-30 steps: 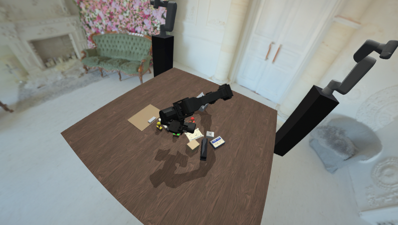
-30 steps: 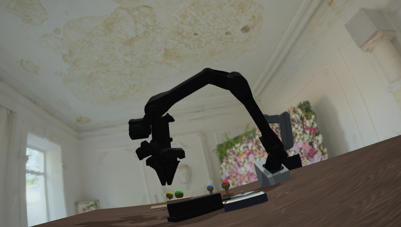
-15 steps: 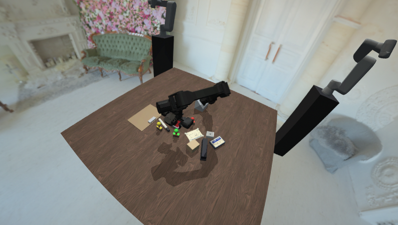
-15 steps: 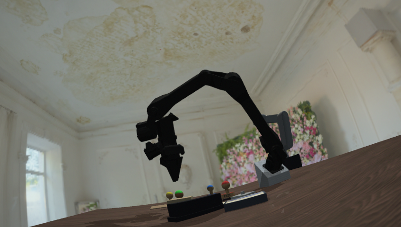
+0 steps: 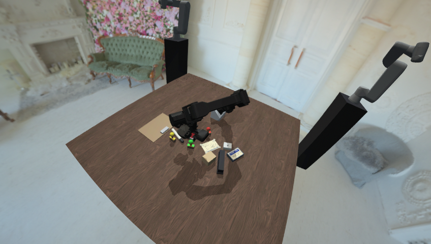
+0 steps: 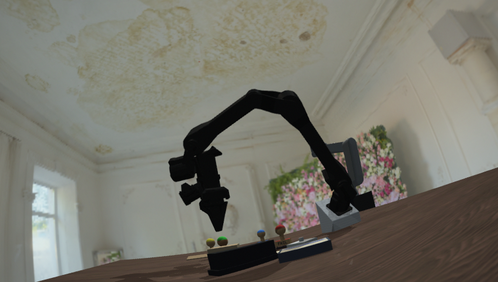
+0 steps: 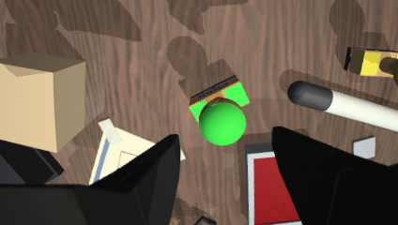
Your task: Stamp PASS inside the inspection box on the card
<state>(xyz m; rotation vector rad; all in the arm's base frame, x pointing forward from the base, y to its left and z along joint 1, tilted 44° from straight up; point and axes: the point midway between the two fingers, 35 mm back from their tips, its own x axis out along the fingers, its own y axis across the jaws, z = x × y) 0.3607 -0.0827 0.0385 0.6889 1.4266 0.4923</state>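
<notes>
My gripper tip is 60 mm above the green-knobbed stamp. Round my gripper tip: yellow-knobbed stamp 130 mm to the right, 60 mm below, 10 mm ahead; then red ink pad 100 mm behind, 80 mm below, 40 mm to the right; then white marker 100 mm to the right, 70 mm below, 30 mm behind.
</notes>
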